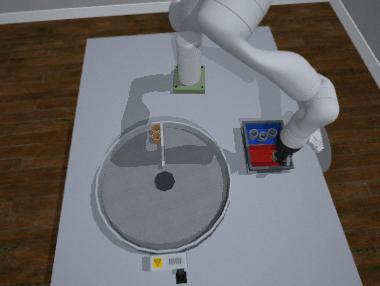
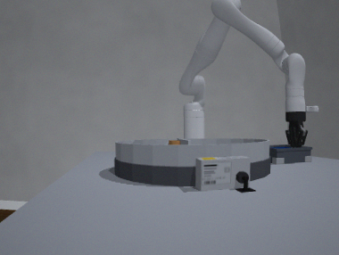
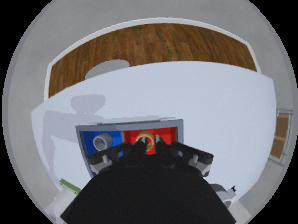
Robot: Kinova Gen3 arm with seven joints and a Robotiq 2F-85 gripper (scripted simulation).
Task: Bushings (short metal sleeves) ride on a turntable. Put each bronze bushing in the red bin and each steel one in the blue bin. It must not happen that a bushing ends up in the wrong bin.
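Right now the bin is 4 cm to the right of my hand, 4 cm behind it and 1 cm below it. Also, from my hand: round grey turntable 38 cm to the right, 11 cm ahead, 2 cm above.
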